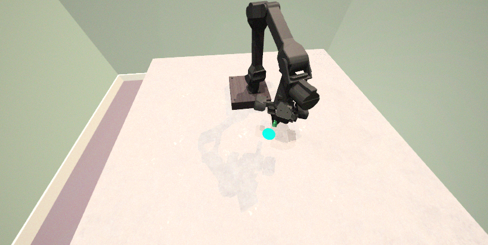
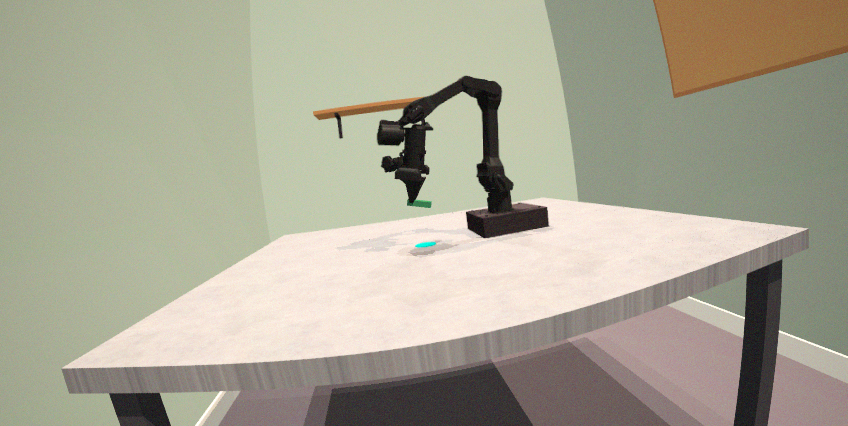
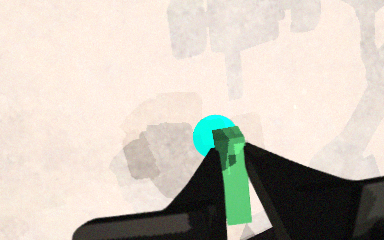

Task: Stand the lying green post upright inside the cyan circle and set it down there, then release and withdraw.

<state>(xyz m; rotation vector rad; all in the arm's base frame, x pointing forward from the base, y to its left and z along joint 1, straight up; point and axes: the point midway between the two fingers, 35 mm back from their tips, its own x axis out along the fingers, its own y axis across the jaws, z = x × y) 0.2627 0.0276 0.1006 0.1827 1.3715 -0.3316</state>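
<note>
Now: gripper tip 120 mm above the cyan circle and 20 mm past it. Round my gripper tip: green post: 20 mm behind, 10 mm to the left, 10 mm below.
</note>
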